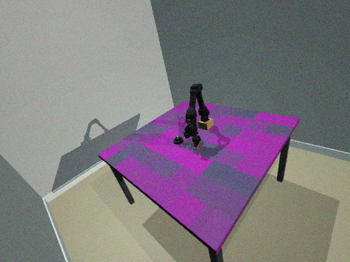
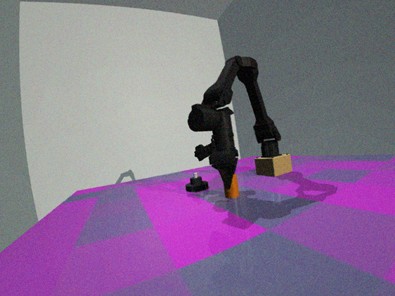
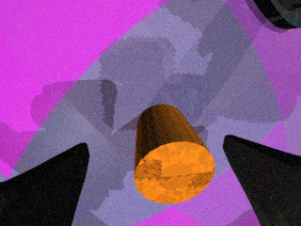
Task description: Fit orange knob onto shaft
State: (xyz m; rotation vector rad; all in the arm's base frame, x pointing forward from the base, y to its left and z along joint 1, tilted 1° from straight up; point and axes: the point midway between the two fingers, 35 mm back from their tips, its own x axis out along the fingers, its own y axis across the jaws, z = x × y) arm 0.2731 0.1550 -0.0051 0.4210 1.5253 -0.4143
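Right now the orange knob is 1 cm above my gripper tip. Also, from my gripper tip: round pedestal (18 cm to the right, 5 cm ahead).
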